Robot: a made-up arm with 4 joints. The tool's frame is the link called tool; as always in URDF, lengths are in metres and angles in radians. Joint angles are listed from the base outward.
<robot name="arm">
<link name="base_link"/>
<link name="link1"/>
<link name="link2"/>
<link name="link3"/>
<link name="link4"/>
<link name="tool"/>
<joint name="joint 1" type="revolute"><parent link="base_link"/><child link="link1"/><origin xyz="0 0 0.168" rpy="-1.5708 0 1.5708"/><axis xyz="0 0 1"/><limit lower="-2.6" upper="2.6"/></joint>
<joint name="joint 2" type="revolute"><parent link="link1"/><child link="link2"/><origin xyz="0.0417 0.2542 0.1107" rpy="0 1.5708 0"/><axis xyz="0 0 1"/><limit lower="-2.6" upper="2.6"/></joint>
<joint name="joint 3" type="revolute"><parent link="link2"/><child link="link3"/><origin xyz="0.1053 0.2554 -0.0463" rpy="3.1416 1.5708 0"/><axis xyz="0 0 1"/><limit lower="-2.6" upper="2.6"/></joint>
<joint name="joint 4" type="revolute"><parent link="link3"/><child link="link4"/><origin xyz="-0.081 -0.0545 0.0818" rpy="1.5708 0 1.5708"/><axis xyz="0 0 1"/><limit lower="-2.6" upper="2.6"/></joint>
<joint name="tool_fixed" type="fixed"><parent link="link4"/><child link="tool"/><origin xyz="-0.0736 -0.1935 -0.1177" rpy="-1.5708 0 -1.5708"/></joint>
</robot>
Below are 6 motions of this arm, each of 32 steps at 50 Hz.
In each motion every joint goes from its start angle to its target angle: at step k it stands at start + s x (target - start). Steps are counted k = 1, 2, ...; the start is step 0. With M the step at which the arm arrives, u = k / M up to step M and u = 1 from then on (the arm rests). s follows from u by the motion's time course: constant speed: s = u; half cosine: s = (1 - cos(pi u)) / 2; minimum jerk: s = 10 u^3 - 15 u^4 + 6 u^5.
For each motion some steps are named. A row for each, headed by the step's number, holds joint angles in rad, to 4 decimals.
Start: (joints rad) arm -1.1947 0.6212 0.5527 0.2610
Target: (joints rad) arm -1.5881 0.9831 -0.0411 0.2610
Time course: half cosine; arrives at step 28
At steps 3, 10, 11, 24, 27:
3: -1.2057 0.6314 0.5360 0.2610
10: -1.3061 0.7236 0.3846 0.2610
11: -1.3264 0.7424 0.3539 0.2610
24: -1.5686 0.9652 -0.0117 0.2610
27: -1.5869 0.9820 -0.0392 0.2610

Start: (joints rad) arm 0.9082 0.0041 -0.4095 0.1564
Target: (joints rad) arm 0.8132 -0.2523 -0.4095 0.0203
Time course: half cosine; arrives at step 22
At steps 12, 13, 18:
12: 0.8539 -0.1423 -0.4095 0.0787
13: 0.8473 -0.1602 -0.4095 0.0692
18: 0.8207 -0.2319 -0.4095 0.0311

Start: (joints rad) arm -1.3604 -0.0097 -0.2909 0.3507
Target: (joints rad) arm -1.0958 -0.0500 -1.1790 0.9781
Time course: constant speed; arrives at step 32
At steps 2, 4, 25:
2: -1.3439 -0.0122 -0.3464 0.3899
4: -1.3273 -0.0147 -0.4019 0.4291
25: -1.1537 -0.0412 -0.9847 0.8409

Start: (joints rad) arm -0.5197 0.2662 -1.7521 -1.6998
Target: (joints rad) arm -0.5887 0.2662 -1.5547 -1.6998
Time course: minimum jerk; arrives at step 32
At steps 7, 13, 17, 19, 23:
7: -0.5248 0.2662 -1.7376 -1.6998
13: -0.5424 0.2662 -1.6873 -1.6998
17: -0.5582 0.2662 -1.6419 -1.6998
19: -0.5660 0.2662 -1.6195 -1.6998
23: -0.5791 0.2662 -1.5822 -1.6998

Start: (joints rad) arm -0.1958 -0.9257 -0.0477 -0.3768
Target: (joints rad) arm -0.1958 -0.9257 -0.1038 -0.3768
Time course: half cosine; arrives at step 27
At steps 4, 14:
4: -0.1958 -0.9257 -0.0507 -0.3768
14: -0.1958 -0.9257 -0.0774 -0.3768

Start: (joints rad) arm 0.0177 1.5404 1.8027 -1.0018
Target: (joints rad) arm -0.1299 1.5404 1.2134 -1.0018
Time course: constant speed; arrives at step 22
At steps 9, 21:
9: -0.0427 1.5404 1.5616 -1.0018
21: -0.1232 1.5404 1.2402 -1.0018

